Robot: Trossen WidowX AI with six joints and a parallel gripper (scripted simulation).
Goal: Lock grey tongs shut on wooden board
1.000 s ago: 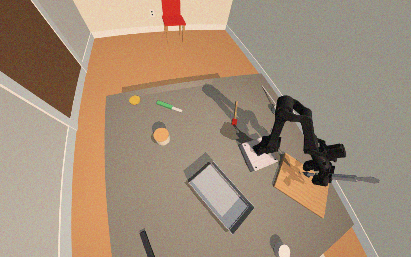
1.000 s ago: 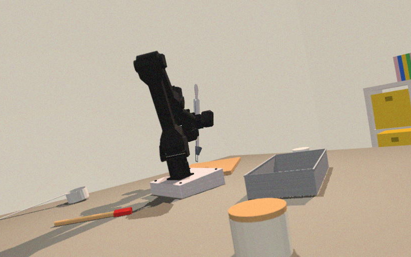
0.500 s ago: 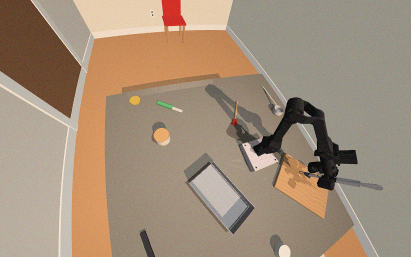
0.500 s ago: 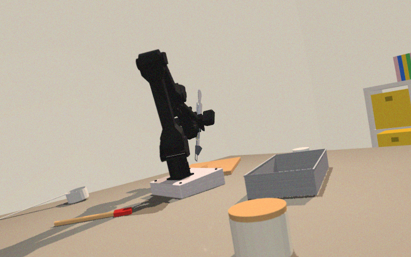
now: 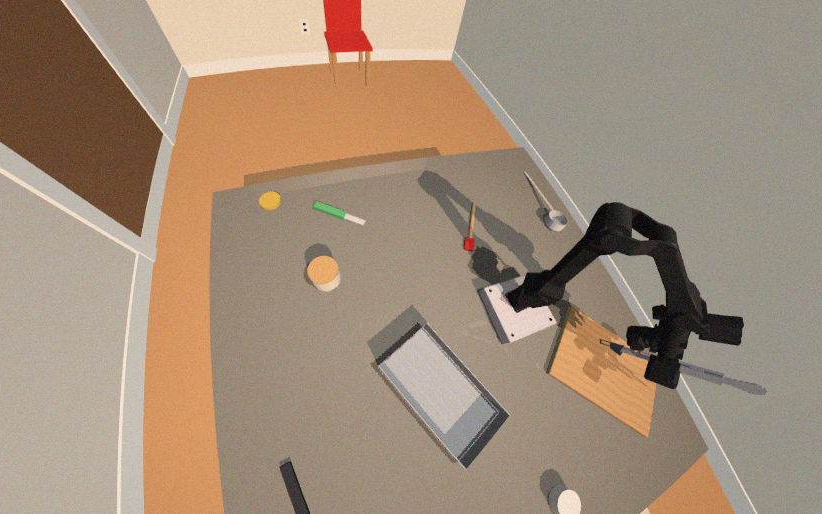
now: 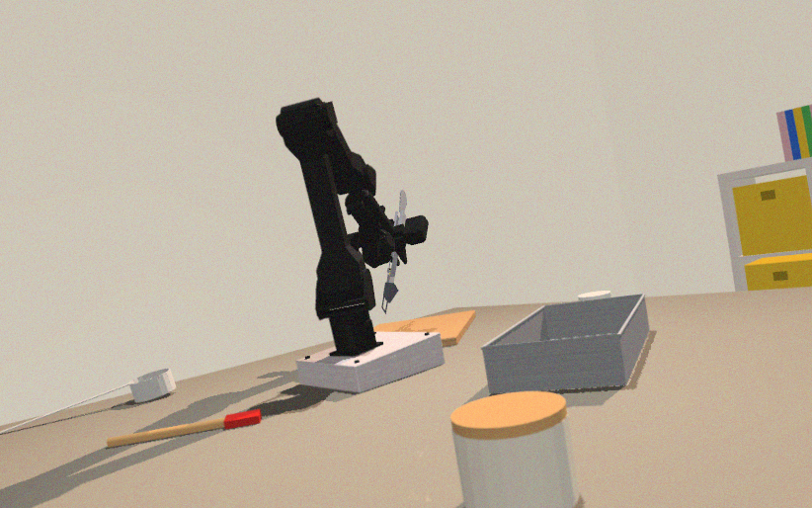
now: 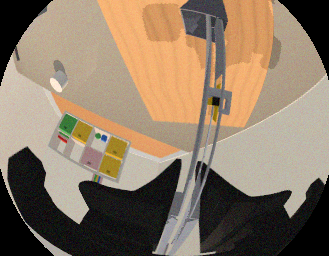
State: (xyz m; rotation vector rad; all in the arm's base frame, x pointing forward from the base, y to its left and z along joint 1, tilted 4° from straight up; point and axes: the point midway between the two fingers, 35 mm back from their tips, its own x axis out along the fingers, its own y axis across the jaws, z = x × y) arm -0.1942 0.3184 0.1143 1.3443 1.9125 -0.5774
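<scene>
The wooden board is 2 cm ahead of my gripper tip, 2 cm to the right of it and 15 cm below it. Round my gripper tip: grey roasting tin: 52 cm ahead, 21 cm to the right, 13 cm below; red-tipped spatula: 20 cm ahead, 60 cm to the right, 15 cm below; lidded white jar: 69 cm ahead, 61 cm to the right, 12 cm below.
</scene>
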